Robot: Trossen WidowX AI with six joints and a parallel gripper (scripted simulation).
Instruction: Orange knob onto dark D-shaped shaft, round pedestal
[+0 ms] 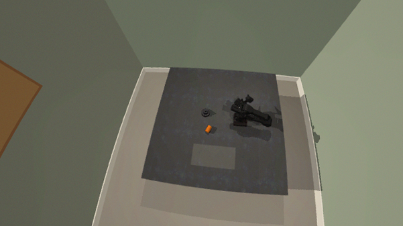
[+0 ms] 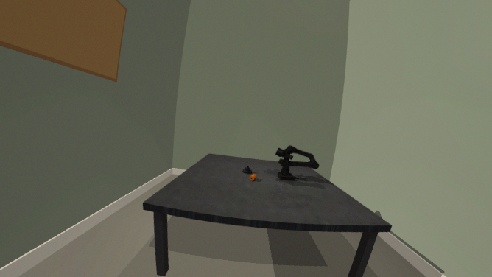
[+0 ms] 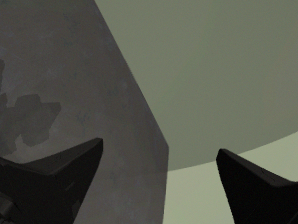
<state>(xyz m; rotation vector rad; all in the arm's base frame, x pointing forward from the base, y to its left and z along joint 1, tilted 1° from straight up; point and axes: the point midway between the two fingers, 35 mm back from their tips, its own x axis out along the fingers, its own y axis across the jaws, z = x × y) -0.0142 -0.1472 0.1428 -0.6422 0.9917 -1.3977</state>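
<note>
The orange knob is 330 mm to the left of my gripper tip, 290 mm ahead of it and 150 mm below it. Round my gripper tip: dark pedestal (350 mm ahead, 150 mm to the left, 140 mm below).
</note>
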